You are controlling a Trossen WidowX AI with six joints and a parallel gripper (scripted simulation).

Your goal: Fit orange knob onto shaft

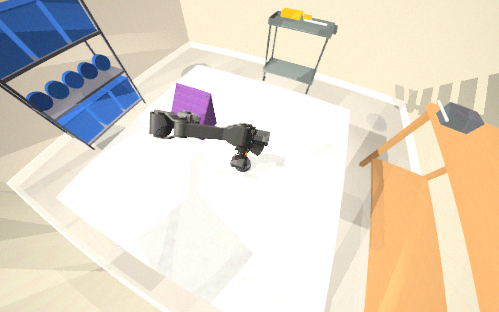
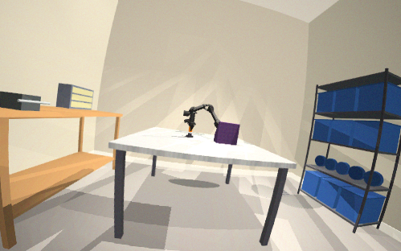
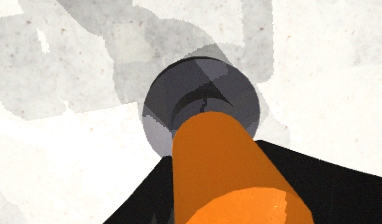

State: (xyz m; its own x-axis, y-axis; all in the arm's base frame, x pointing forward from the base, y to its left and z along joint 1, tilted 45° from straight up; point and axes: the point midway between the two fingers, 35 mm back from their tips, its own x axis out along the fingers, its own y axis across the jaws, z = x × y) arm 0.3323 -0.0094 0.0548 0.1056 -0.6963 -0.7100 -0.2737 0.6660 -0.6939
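Right now my gripper tip is 3 cm below the orange knob. Also, from my gripper tip: pedestal 4 cm below.
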